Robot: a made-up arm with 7 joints. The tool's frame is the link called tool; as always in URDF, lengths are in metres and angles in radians. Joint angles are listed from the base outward.
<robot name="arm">
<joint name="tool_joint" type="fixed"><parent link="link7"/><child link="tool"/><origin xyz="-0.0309 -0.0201 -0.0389" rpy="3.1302 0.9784 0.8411"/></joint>
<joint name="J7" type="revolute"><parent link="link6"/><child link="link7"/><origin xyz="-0.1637 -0.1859 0.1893"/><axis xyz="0 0 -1"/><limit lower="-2.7" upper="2.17"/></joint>
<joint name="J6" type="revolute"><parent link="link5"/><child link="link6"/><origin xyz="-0.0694 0.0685 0.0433"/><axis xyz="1 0 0"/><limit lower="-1.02" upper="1.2"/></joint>
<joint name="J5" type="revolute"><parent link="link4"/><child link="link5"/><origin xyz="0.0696 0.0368 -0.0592"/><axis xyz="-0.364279 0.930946 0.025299"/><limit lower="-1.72" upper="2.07"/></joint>
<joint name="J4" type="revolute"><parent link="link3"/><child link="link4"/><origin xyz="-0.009 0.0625 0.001"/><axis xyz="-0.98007 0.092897 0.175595"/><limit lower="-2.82" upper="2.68"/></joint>
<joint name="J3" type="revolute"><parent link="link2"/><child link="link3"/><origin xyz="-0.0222 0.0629 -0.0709"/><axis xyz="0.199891 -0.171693 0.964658"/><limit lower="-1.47" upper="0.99"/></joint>
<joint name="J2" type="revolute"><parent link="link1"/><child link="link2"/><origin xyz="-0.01 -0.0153 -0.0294"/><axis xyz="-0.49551 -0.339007 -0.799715"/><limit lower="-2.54" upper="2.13"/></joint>
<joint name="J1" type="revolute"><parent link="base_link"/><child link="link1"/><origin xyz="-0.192 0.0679 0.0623"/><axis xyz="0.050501 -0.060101 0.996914"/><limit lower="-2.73" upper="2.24"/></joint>
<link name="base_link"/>
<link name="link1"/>
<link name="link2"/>
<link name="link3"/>
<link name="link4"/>
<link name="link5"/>
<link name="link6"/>
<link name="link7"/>
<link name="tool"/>
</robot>
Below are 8 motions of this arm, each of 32 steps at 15 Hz.
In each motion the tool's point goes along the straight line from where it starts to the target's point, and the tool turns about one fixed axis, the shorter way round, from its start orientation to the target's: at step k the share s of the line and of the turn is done. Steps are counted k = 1, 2, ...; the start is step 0. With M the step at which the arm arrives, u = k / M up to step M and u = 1 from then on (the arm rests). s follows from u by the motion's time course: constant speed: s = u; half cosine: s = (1 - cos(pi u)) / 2; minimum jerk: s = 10 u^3 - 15 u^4 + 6 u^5.
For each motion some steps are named. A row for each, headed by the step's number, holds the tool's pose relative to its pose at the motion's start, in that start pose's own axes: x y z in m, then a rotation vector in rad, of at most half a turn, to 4 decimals.
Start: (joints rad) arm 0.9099 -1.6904 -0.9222 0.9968 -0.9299 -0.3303 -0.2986
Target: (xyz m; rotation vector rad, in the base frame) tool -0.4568 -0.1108 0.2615 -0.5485 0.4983 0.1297
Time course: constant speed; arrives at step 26
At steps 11, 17, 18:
11: 0.0434 0.0754 -0.1491 -0.2024 -0.5694 -0.3199
17: 0.0670 0.1165 -0.2304 -0.3128 -0.8799 -0.4944
18: 0.0709 0.1234 -0.2440 -0.3312 -0.9317 -0.5235

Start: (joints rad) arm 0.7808 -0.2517 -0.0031 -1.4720 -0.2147 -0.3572 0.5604
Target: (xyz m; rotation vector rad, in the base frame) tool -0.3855 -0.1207 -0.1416 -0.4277 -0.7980 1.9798
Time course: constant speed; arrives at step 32
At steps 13, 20, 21, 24, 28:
13: 0.0236 0.0456 0.0020 0.4251 -0.2491 -0.0128
20: 0.0363 0.0702 0.0031 0.6541 -0.3832 -0.0197
21: 0.0381 0.0737 0.0033 0.6868 -0.4024 -0.0207
24: 0.0436 0.0842 0.0037 0.7849 -0.4599 -0.0237
28: 0.0509 0.0982 0.0044 0.9157 -0.5365 -0.0276

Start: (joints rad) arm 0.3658 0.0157 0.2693 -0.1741 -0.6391 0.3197 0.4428
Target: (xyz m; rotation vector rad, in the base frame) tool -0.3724 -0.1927 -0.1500 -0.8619 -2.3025 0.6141
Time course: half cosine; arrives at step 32
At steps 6, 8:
6: -0.0116 0.0043 -0.0080 0.0453 -0.0200 -0.0924
8: -0.0202 0.0074 -0.0139 0.0787 -0.0347 -0.1605

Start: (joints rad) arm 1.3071 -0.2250 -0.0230 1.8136 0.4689 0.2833 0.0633
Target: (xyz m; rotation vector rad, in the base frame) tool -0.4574 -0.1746 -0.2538 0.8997 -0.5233 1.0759
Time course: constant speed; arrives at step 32
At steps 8, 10, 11, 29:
8: 0.0483 -0.0686 -0.0365 0.0473 -0.0806 0.3695
10: 0.0604 -0.0858 -0.0457 0.0592 -0.1008 0.4619
11: 0.0664 -0.0944 -0.0503 0.0651 -0.1109 0.5080
29: 0.1751 -0.2488 -0.1325 0.1716 -0.2923 1.3394

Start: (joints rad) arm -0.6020 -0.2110 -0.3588 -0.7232 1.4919 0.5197 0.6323
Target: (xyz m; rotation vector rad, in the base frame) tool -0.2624 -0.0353 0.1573 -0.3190 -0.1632 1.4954
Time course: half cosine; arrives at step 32
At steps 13, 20, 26, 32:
13: 0.0049 0.0182 0.0194 0.1363 -0.1007 -0.1147
20: 0.0095 0.0355 0.0377 0.2655 -0.1963 -0.2235
26: 0.0126 0.0470 0.0499 0.3516 -0.2600 -0.2960
32: 0.0137 0.0514 0.0545 0.3840 -0.2839 -0.3233

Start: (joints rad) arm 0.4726 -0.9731 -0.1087 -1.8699 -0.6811 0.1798 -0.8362
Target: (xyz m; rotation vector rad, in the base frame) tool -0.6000 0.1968 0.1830 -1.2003 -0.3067 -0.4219
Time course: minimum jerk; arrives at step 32
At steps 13, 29, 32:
13: 0.0494 -0.0045 0.0514 0.0379 0.2255 0.0838
29: 0.1495 -0.0137 0.1556 0.1146 0.6821 0.2536
32: 0.1506 -0.0138 0.1567 0.1154 0.6870 0.2554

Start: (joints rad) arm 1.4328 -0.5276 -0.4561 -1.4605 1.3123 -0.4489 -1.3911
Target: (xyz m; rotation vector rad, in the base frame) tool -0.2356 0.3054 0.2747 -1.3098 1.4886 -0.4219
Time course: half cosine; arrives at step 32
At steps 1, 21, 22, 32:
1: -0.0001 0.0007 -0.0004 0.0028 -0.0017 -0.0005
21: -0.0196 0.2158 -0.1186 0.8409 -0.5213 -0.1531
22: -0.0207 0.2281 -0.1253 0.8890 -0.5511 -0.1618
32: -0.0266 0.2933 -0.1611 1.1430 -0.7085 -0.2081

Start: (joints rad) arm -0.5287 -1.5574 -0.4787 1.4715 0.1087 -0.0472 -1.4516
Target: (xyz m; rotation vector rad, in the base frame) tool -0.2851 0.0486 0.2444 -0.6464 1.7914 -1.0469
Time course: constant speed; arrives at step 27
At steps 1, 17, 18, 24, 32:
1: 0.0033 -0.0006 0.0035 0.0046 -0.0005 -0.0048
17: 0.0565 -0.0098 0.0603 0.0788 -0.0085 -0.0809
18: 0.0599 -0.0104 0.0638 0.0834 -0.0090 -0.0857
24: 0.0798 -0.0139 0.0851 0.1113 -0.0121 -0.1142
32: 0.0898 -0.0156 0.0958 0.1252 -0.0136 -0.1285

